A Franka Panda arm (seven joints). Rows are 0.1 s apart.
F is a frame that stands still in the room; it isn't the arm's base.
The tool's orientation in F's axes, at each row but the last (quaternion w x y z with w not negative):
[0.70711 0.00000 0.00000 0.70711]
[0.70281 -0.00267 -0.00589 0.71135]
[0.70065 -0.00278 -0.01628 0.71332]
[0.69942 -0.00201 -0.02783 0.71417]
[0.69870 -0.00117 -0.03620 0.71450]
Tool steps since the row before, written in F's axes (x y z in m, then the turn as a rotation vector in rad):
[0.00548 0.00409 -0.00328 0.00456 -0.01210 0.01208]
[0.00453 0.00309 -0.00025 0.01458 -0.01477 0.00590]
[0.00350 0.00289 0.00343 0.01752 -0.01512 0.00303]
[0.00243 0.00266 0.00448 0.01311 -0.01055 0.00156]
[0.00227 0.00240 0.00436 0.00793 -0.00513 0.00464]
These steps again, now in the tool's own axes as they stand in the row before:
[0.00409 -0.00548 -0.00328 -0.01210 -0.00456 0.01208]
[0.00303 -0.00456 -0.00032 -0.01492 -0.01447 0.00579]
[0.00289 -0.00364 0.00328 -0.01538 -0.01733 0.00285]
[0.00277 -0.00267 0.00427 -0.01077 -0.01295 0.00140]
[0.00256 -0.00255 0.00411 -0.00508 -0.00806 0.00447]

